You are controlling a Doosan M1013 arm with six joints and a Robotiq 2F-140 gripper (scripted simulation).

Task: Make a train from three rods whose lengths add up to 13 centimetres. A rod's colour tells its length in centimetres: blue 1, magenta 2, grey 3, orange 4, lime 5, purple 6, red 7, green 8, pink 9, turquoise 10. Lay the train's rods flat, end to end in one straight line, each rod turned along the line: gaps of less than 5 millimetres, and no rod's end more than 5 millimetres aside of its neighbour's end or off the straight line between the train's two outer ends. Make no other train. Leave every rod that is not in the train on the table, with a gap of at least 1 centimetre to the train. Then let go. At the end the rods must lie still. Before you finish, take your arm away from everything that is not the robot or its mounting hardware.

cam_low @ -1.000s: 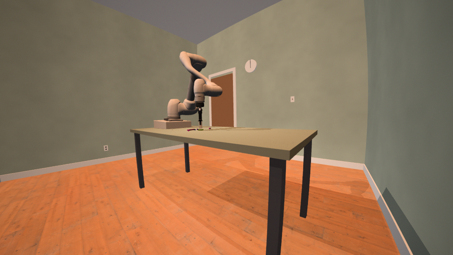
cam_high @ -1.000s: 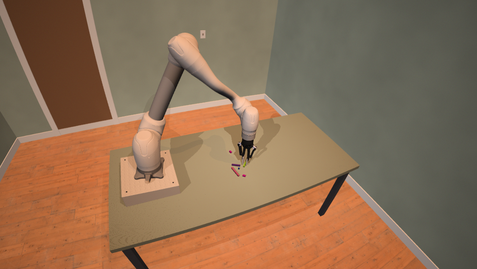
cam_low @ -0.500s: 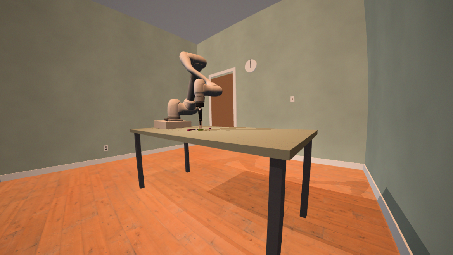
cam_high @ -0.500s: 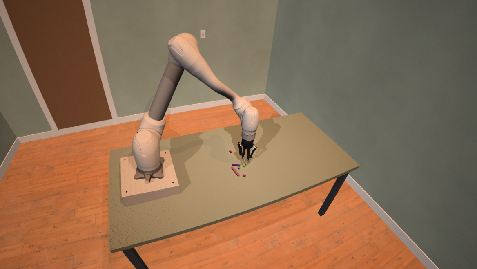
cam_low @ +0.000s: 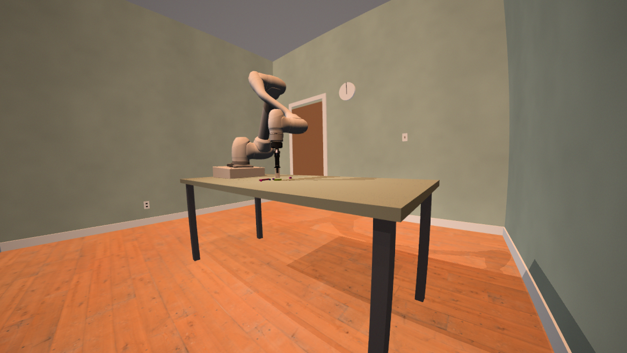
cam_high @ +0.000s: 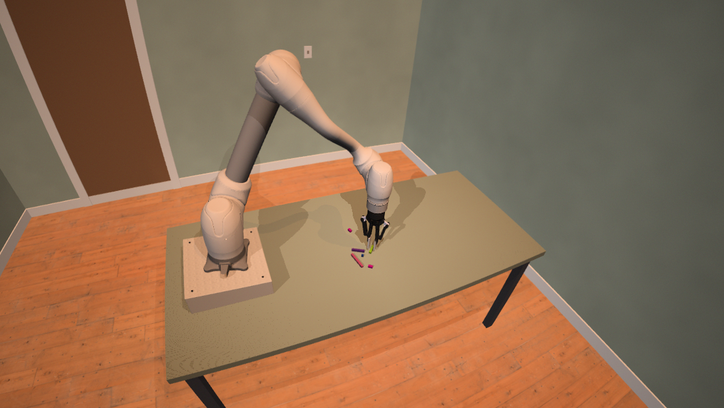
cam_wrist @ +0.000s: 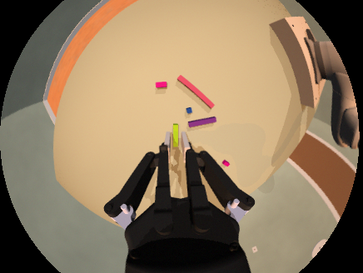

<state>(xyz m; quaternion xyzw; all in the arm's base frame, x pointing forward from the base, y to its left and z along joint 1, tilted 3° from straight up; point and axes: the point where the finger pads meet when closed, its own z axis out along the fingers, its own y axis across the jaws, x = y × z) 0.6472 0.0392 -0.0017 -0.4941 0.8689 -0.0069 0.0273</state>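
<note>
Now: hand 5 cm above the lime rod. The rest, counted from my hand: blue rod: 5 cm behind, 3 cm to the right, 5 cm below; then pink rod: 8 cm behind, 6 cm to the right, 5 cm below; then purple rod: 6 cm behind, 5 cm below.
</note>
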